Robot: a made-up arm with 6 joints. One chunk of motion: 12 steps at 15 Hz.
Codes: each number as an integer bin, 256 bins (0 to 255) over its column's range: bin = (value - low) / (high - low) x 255, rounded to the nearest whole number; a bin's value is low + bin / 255 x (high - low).
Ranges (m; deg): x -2..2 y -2..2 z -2..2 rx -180..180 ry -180..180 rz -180..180
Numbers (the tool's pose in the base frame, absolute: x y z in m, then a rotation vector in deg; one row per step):
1: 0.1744 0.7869 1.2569 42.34 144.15 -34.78
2: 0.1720 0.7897 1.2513 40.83 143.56 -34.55
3: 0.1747 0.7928 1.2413 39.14 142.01 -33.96
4: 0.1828 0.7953 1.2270 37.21 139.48 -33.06
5: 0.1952 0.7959 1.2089 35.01 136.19 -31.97
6: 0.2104 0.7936 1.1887 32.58 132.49 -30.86
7: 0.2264 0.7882 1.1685 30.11 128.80 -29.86
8: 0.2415 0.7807 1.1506 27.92 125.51 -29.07
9: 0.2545 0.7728 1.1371 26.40 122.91 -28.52
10: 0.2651 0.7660 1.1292 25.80 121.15 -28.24
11: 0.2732 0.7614 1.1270 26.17 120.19 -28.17
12: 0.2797 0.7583 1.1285 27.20 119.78 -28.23
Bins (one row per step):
1: 139 178 208 157 230 103
2: 138 178 207 156 229 103
3: 139 178 207 155 228 103
4: 139 178 206 154 226 104
5: 140 178 205 152 224 105
6: 141 178 203 151 221 106
7: 142 178 202 149 219 106
8: 143 177 201 147 216 107
9: 144 177 200 146 215 107
10: 144 176 199 146 213 107
11: 145 176 199 146 213 108
12: 145 176 199 147 212 108

